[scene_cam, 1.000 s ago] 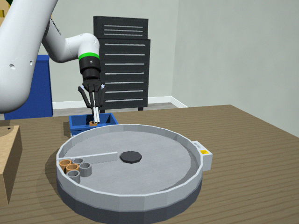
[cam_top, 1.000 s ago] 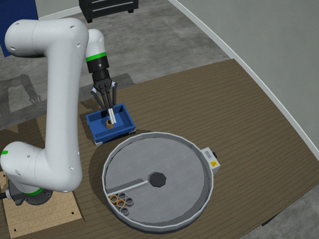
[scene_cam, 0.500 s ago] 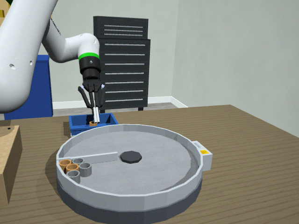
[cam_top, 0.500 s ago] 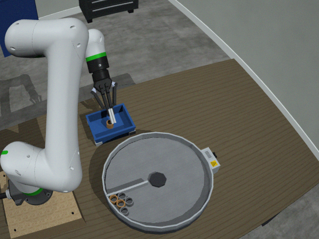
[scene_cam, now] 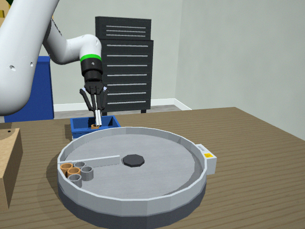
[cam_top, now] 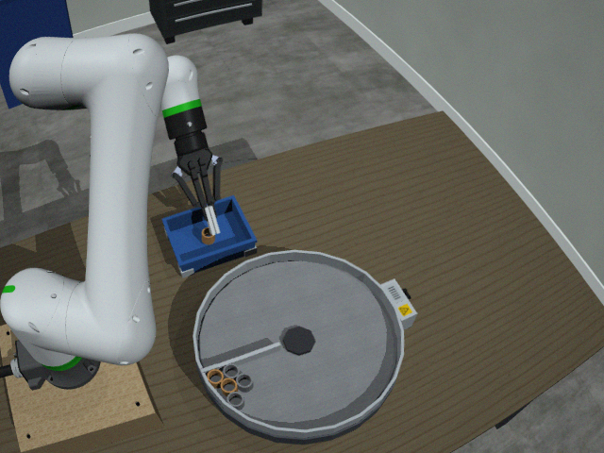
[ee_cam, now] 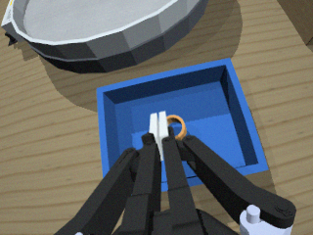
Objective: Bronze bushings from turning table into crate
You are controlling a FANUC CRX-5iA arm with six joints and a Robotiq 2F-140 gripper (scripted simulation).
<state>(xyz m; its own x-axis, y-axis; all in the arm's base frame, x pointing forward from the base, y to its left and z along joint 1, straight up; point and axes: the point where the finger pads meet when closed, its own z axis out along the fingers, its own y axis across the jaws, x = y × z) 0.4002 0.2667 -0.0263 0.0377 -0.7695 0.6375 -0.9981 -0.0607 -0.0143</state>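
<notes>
The crate is 1 cm behind my hand, 1 cm to the right of it and 4 cm below it. From my hand the other things lie so: grey turning table: 7 cm ahead, 35 cm to the right, 1 cm below.
</notes>
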